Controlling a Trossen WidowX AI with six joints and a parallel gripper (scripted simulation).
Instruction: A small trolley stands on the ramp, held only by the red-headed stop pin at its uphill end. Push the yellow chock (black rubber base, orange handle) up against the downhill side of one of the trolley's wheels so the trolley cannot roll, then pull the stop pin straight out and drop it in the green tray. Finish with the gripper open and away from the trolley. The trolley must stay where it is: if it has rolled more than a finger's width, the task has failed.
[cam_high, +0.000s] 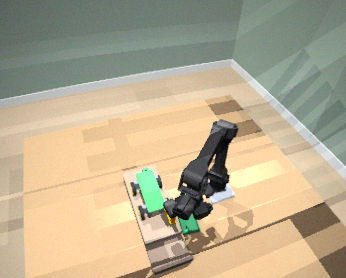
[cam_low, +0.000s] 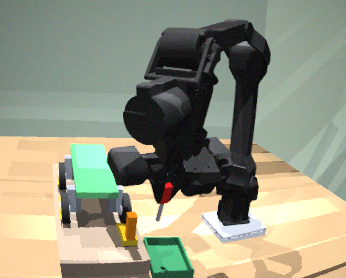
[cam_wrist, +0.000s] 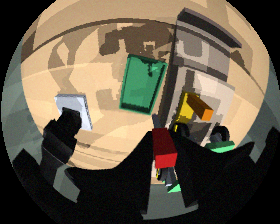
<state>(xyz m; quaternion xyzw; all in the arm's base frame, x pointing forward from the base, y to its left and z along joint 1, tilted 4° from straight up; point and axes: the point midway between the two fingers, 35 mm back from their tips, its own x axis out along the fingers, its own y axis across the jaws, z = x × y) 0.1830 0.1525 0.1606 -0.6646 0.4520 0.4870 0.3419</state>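
Now: gripper tip right at the red-headed stop pin. From my gripper tip the other things lie so: trolley 120 mm ahead, 90 mm to the right, 20 mm below; chock 50 mm below, 50 mm ahead.
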